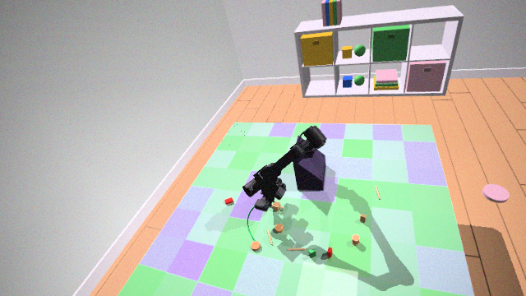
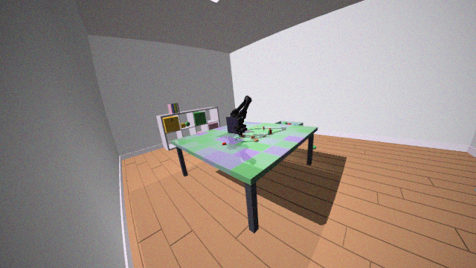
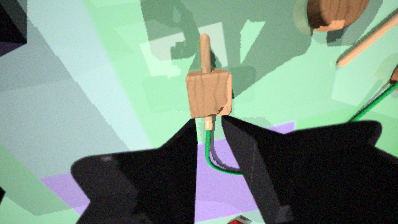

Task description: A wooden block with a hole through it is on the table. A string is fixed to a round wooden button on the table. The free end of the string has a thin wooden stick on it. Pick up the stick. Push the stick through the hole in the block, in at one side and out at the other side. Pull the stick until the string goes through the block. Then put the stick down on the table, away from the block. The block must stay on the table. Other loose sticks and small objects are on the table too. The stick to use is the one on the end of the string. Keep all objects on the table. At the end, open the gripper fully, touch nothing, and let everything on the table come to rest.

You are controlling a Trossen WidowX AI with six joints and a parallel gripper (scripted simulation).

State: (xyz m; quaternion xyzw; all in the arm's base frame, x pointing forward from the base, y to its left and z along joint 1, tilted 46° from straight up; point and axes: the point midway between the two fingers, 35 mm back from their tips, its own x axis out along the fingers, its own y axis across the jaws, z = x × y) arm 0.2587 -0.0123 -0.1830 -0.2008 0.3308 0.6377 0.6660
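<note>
My gripper tip is 3 cm to the right of the wooden block and 1 cm short of it. Round my gripper tip: wooden cylinder 39 cm to the left, 14 cm ahead; then green block 22 cm to the left, 22 cm ahead.
</note>
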